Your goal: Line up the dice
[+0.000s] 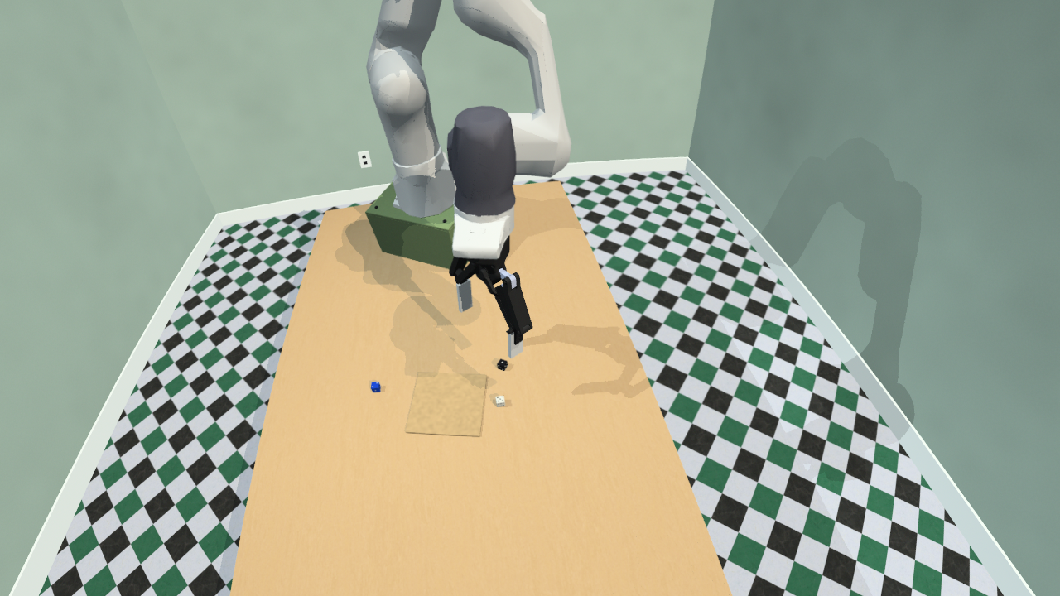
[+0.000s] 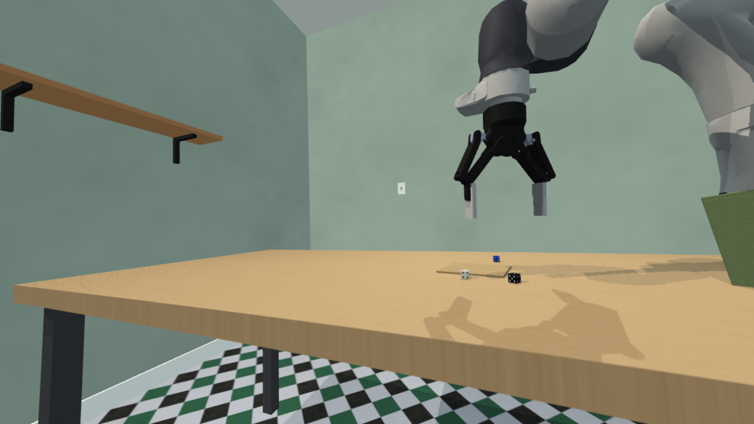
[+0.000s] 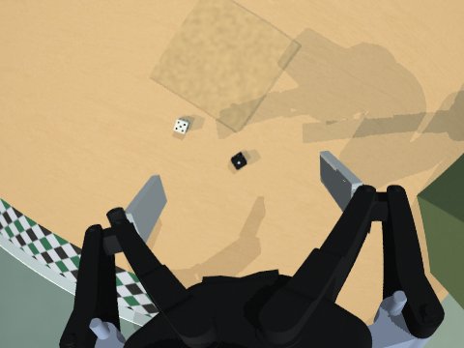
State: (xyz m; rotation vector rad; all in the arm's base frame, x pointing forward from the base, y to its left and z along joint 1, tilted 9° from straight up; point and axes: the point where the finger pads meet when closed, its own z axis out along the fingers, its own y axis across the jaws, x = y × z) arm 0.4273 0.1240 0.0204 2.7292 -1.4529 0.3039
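My gripper is now 120 mm above the black die, 20 mm to the right of it and 10 mm past it. Also, from my hand: blue die (240 mm to the right, 120 mm below, 20 mm ahead); then tan mat (130 mm below, 100 mm to the right, 70 mm ahead); then white die (120 mm below, 80 mm ahead).
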